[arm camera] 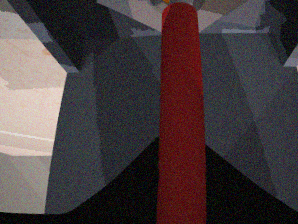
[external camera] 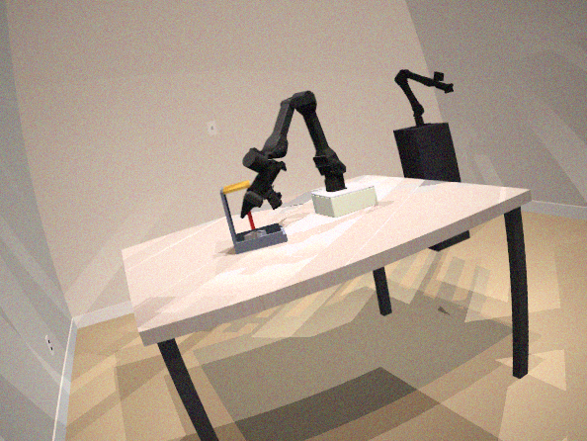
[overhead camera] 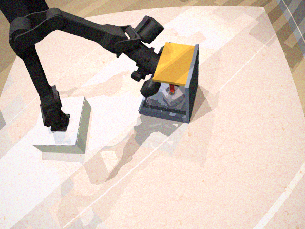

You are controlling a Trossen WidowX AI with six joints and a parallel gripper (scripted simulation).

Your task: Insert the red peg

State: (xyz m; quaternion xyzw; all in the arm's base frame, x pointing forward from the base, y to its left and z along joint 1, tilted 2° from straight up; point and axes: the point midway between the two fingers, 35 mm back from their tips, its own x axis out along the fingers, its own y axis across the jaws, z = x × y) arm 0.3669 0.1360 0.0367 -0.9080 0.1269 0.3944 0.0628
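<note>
Right now my gripper tip is 40 mm short of the box back wall, 10 mm to the left of it and 10 mm below it. Round my gripper tip: roof: 10 mm behind, 100 mm above; then red peg: 30 mm behind, 10 mm to the left, 10 mm below.
</note>
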